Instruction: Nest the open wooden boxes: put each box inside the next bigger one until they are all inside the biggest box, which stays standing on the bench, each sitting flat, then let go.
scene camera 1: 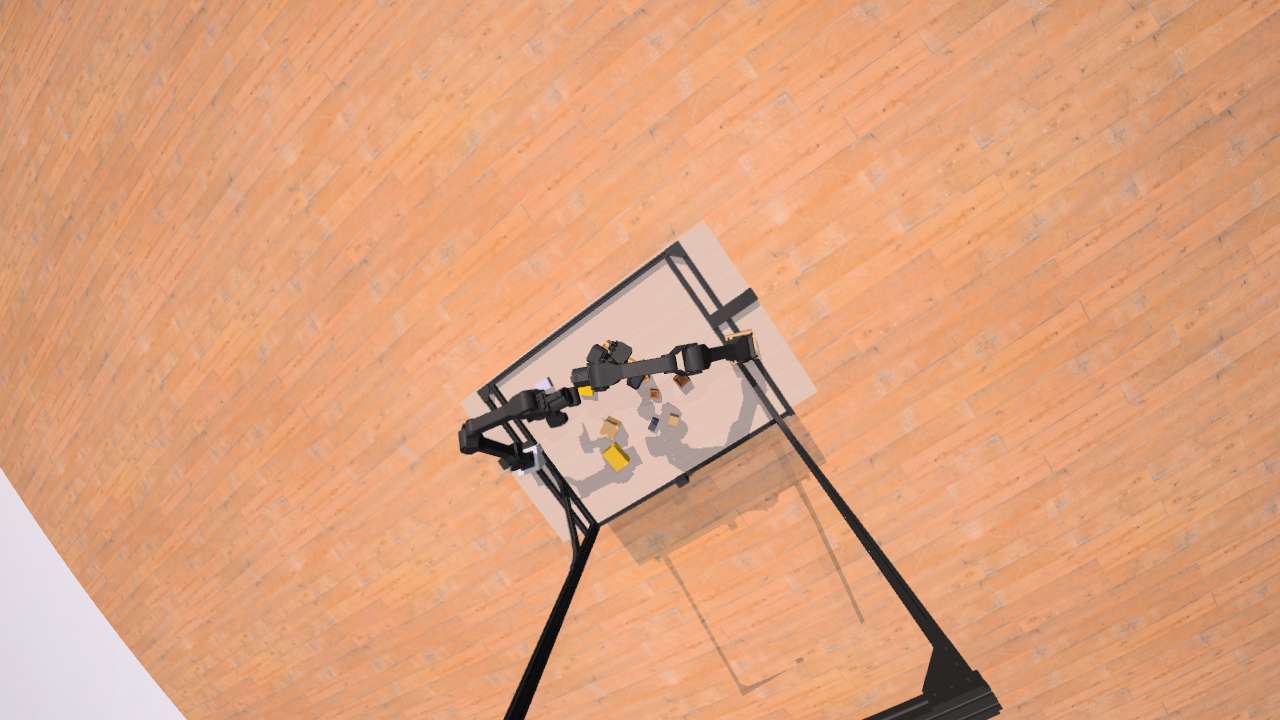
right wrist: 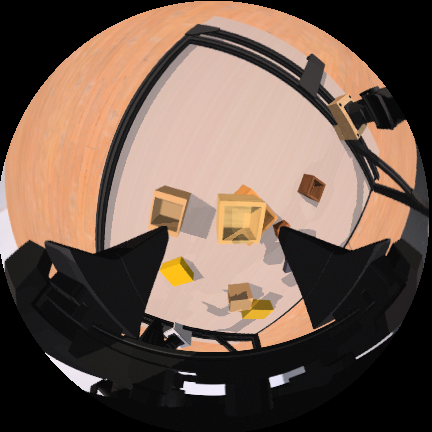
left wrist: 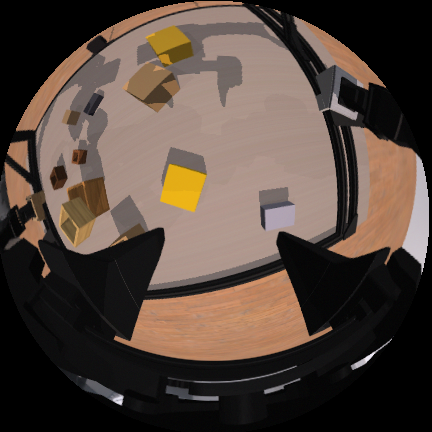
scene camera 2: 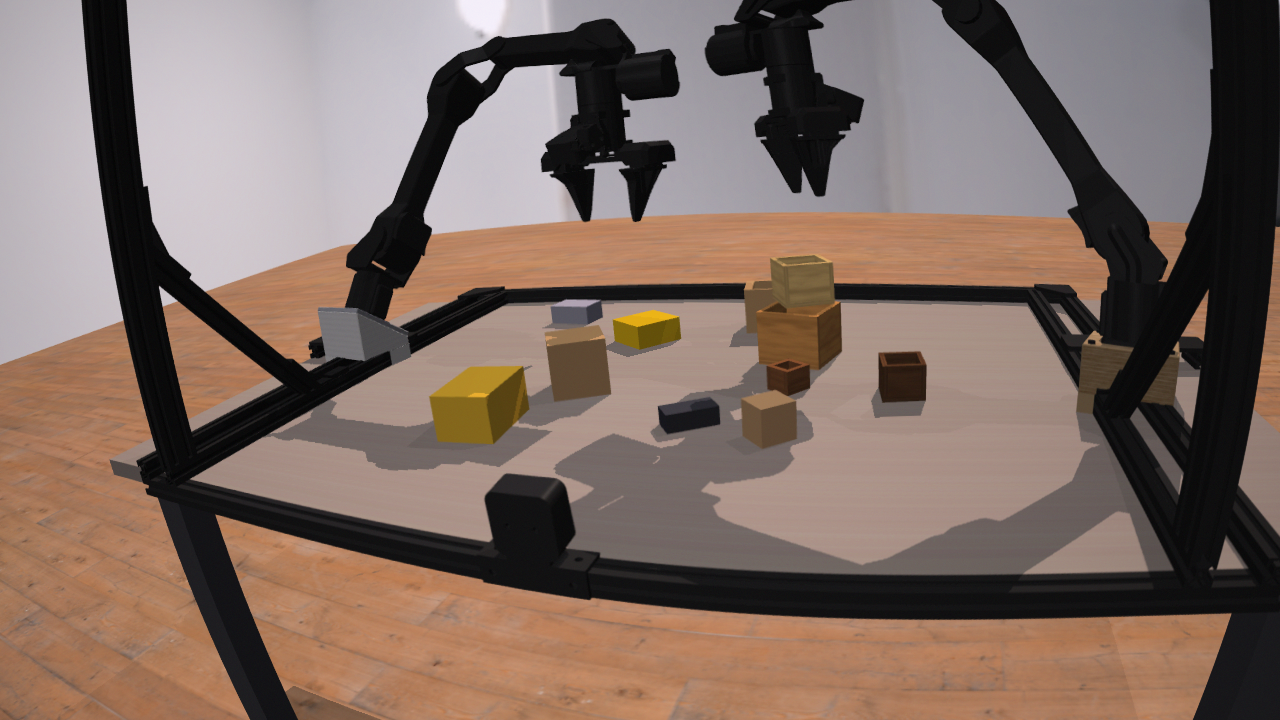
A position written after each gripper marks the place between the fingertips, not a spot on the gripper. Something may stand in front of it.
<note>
The left gripper (scene camera 2: 611, 221) is open, holding nothing. Also in view: a grey block (scene camera 2: 568, 311). The right gripper (scene camera 2: 807, 194) is open, with nothing in its grasp. Also in view: a pale open box (scene camera 2: 806, 280). A black block (scene camera 2: 688, 415) rests on the table. Also in view: a biggest box (scene camera 2: 813, 335).
The pale open box is seen too in the right wrist view (right wrist: 239, 218) and in the left wrist view (left wrist: 76, 220). The biggest box is seen too in the left wrist view (left wrist: 92, 192). The grey block also shows in the left wrist view (left wrist: 275, 215). The right wrist view does not show the grey block, which is hidden by the right gripper.
</note>
